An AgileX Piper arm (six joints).
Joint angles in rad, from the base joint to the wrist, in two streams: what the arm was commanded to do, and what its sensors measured. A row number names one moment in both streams.
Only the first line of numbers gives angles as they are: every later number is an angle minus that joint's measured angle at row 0.
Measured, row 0: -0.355, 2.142, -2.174, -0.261, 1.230, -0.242
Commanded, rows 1 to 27: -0.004, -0.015, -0.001, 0.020, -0.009, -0.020; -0.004, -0.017, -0.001, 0.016, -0.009, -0.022; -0.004, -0.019, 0.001, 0.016, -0.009, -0.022; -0.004, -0.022, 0.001, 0.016, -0.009, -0.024; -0.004, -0.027, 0.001, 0.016, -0.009, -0.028; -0.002, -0.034, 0.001, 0.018, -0.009, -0.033; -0.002, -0.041, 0.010, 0.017, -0.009, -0.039; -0.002, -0.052, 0.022, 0.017, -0.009, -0.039; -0.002, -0.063, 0.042, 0.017, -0.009, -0.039; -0.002, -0.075, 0.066, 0.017, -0.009, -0.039; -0.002, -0.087, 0.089, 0.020, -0.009, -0.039; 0.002, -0.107, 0.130, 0.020, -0.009, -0.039; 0.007, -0.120, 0.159, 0.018, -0.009, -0.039; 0.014, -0.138, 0.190, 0.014, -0.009, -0.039; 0.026, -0.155, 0.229, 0.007, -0.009, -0.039; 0.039, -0.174, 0.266, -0.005, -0.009, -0.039; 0.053, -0.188, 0.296, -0.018, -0.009, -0.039; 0.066, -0.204, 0.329, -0.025, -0.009, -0.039; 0.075, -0.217, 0.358, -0.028, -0.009, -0.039; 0.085, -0.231, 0.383, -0.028, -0.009, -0.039; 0.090, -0.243, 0.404, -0.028, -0.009, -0.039; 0.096, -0.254, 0.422, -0.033, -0.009, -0.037; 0.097, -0.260, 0.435, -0.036, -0.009, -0.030; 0.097, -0.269, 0.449, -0.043, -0.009, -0.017; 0.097, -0.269, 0.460, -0.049, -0.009, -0.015; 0.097, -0.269, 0.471, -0.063, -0.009, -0.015; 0.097, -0.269, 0.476, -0.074, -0.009, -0.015
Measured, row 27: 0.097, -0.257, 0.449, -0.042, 0.002, -0.026
